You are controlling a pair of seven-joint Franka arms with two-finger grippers.
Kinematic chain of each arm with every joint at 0, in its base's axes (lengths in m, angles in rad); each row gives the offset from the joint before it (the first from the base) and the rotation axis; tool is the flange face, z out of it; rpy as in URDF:
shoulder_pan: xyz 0 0 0.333 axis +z
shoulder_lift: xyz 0 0 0 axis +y
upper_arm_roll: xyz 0 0 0.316 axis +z
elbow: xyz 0.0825 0 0 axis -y
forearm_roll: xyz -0.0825 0 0.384 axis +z
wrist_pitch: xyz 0 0 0 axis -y
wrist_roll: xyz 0.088 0 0 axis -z
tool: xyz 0 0 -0.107 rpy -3.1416 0 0
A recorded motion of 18 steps. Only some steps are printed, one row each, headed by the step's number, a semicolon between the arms.
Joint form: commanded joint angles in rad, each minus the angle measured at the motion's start. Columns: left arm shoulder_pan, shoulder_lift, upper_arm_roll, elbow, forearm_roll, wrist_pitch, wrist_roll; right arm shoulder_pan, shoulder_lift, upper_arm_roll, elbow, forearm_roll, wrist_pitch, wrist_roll.
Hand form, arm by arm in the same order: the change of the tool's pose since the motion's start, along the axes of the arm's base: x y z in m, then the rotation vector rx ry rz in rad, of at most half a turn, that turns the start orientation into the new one. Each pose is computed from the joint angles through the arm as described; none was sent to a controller.
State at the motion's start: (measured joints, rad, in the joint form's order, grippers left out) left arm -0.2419 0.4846 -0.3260 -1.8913 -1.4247 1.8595 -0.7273; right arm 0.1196 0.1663 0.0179 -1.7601 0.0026 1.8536 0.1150
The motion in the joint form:
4: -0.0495 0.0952 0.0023 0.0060 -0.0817 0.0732 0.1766; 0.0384 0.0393 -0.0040 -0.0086 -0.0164 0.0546 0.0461
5: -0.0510 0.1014 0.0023 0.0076 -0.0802 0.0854 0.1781; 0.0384 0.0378 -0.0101 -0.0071 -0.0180 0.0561 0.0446
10: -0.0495 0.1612 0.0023 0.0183 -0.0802 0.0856 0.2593; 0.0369 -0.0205 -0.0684 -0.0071 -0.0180 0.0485 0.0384
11: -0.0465 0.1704 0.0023 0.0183 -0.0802 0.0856 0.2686; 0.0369 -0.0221 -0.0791 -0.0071 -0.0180 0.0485 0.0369
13: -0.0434 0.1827 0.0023 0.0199 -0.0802 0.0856 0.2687; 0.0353 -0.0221 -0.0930 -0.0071 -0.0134 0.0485 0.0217
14: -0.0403 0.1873 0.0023 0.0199 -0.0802 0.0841 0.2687; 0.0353 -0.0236 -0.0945 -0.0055 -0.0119 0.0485 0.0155
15: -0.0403 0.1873 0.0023 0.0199 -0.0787 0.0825 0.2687; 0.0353 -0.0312 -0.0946 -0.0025 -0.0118 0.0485 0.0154
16: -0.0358 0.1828 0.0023 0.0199 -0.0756 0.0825 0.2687; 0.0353 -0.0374 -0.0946 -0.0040 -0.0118 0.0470 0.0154
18: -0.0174 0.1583 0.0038 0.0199 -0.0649 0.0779 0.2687; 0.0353 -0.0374 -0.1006 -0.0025 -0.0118 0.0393 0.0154
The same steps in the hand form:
4: -0.0119 -0.0196 -0.0530 -0.0418 -0.0647 0.0365; 0.0061 0.0209 -0.0235 -0.0172 -0.0096 -0.0053
5: -0.0114 -0.0195 -0.0569 -0.0323 -0.0669 0.0415; 0.0070 0.0174 -0.0218 -0.0190 -0.0144 -0.0092
10: -0.0138 -0.0181 -0.0873 -0.0509 -0.0928 0.0332; 0.0036 -0.0181 0.0132 -0.0209 -0.0654 -0.0625
11: -0.0138 -0.0164 -0.0925 -0.0516 -0.0926 0.0349; 0.0040 -0.0243 0.0142 -0.0224 -0.0671 -0.0716
13: -0.0136 -0.0146 -0.0990 -0.0486 -0.0824 0.0384; 0.0048 -0.0329 0.0143 -0.0200 -0.0666 -0.0733
14: -0.0132 -0.0130 -0.1015 -0.0482 -0.0774 0.0408; 0.0049 -0.0337 0.0159 -0.0182 -0.0695 -0.0692
15: -0.0134 -0.0131 -0.1015 -0.0489 -0.0774 0.0387; 0.0042 -0.0338 0.0219 -0.0163 -0.0799 -0.0693
16: -0.0111 -0.0111 -0.0990 -0.0488 -0.0832 0.0406; 0.0029 -0.0340 0.0248 -0.0155 -0.0830 -0.0694
18: -0.0012 -0.0024 -0.0854 -0.0532 -0.1101 0.0485; 0.0026 -0.0375 0.0249 -0.0172 -0.0770 -0.0754

